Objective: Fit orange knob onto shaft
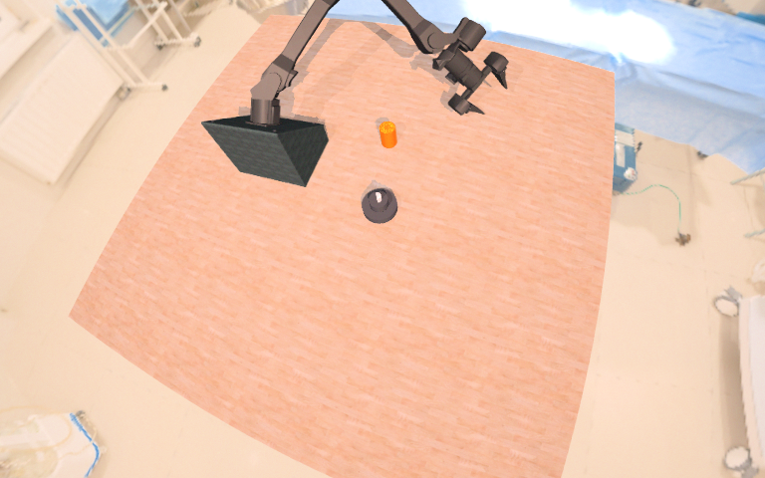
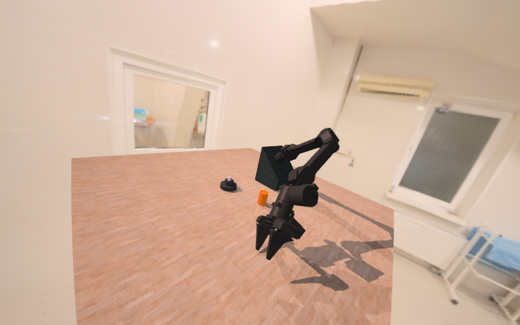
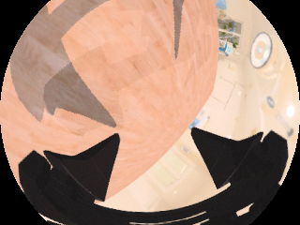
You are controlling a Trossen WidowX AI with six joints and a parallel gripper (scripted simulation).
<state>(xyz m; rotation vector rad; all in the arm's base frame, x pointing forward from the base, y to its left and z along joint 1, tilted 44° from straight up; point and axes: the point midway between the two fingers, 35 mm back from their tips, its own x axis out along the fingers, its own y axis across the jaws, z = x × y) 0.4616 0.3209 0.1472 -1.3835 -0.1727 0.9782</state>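
My gripper tip is 24 cm past the orange knob, 21 cm to the left of it and 1 cm below it. Round my gripper tip: pedestal 40 cm to the right, 18 cm behind.
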